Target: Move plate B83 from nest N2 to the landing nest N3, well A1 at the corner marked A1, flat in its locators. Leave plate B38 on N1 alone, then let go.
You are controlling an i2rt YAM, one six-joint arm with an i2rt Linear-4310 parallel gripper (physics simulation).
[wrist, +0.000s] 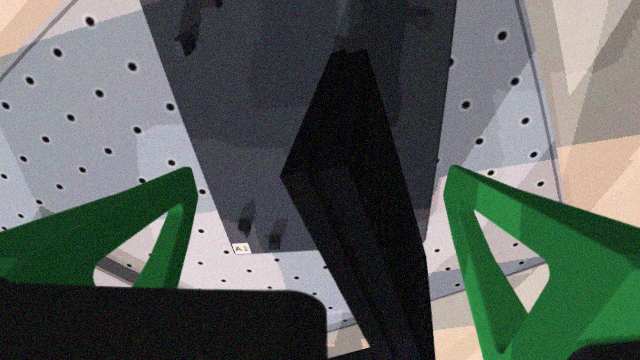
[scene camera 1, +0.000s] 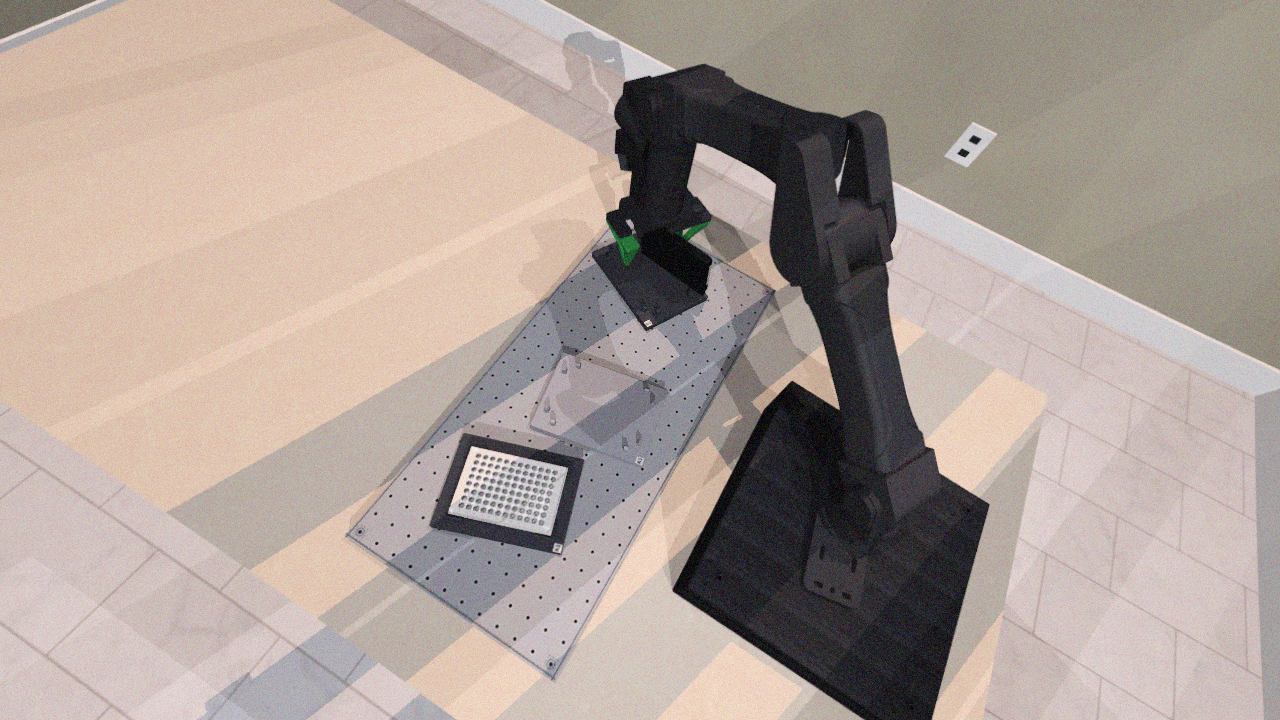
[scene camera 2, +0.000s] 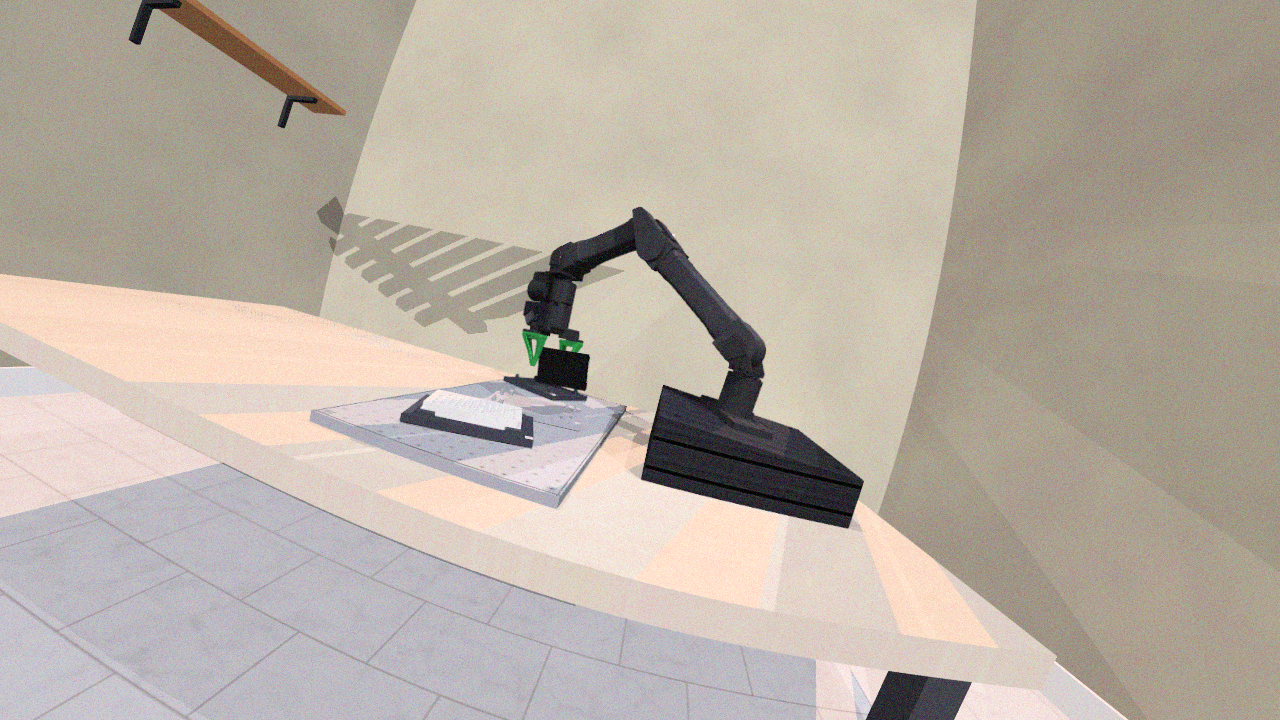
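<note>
A black plate (scene camera 1: 684, 265) (scene camera 2: 563, 369) (wrist: 357, 145), its label unseen, stands steeply tilted on the far dark nest (scene camera 1: 637, 291) (wrist: 225, 100); it does not lie flat. The A1 tag (scene camera 1: 648, 323) (wrist: 241, 248) marks that nest's corner. My gripper (scene camera 1: 660, 248) (scene camera 2: 553, 358) (wrist: 320, 180) is open over this nest, with one green finger on each side of the plate and gaps between. A clear nest (scene camera 1: 597, 401) in the middle holds no plate. Which of these is N2 or N3 I cannot read. White plate B38 (scene camera 1: 510, 488) (scene camera 2: 474, 411) lies flat on dark nest N1 (scene camera 1: 444, 510) (scene camera 2: 465, 431).
The nests stand on a grey perforated board (scene camera 1: 501, 591) (scene camera 2: 537, 483) on the wooden table. The arm's black base block (scene camera 1: 742, 573) (scene camera 2: 742, 474) stands beside the board. The black plate rises close to the gripper body in the wrist view.
</note>
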